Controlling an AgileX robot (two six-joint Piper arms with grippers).
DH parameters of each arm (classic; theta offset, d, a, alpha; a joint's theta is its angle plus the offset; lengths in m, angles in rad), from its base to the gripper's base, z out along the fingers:
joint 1: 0 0.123 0 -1.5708
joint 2: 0.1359 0 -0.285 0
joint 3: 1.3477 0 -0.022 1.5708
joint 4: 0 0.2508 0 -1.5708
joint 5: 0 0 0.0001 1.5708
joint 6: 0 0.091 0 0
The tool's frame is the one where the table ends.
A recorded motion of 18 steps. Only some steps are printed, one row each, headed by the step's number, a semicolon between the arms.
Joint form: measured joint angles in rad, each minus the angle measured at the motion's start. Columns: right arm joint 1, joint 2, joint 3, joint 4, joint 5, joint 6; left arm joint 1, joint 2, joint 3, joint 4, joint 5, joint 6.
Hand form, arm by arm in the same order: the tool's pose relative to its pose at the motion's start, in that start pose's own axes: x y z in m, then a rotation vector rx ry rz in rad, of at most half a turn. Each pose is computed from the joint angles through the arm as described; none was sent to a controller.
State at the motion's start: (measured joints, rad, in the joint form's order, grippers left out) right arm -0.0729 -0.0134 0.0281 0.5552 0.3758 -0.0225; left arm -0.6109 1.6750 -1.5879 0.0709 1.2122 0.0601
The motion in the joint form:
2: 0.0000 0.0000 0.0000 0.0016 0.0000 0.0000; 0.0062 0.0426 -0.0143 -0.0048 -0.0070 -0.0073
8: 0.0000 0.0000 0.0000 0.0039 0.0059 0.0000; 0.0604 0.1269 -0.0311 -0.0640 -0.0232 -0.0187
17: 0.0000 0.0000 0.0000 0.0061 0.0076 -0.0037; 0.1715 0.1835 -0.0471 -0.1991 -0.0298 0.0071
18: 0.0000 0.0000 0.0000 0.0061 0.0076 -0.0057; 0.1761 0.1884 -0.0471 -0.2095 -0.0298 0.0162
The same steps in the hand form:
2: 0.0000 0.0001 0.0000 -0.0006 0.0000 0.0015; -0.0058 0.0014 0.0140 0.0043 0.0215 -0.0130
8: 0.0005 0.0001 0.0000 -0.0016 0.0059 0.0036; -0.0123 0.0155 0.0459 0.0456 0.0727 -0.0956
17: 0.0007 0.0002 0.0000 -0.0024 0.0075 0.0020; -0.0118 0.0470 0.0665 0.1377 0.0931 -0.2328
18: 0.0007 0.0002 0.0000 -0.0025 0.0075 0.0000; -0.0117 0.0479 0.0685 0.1466 0.0958 -0.2328

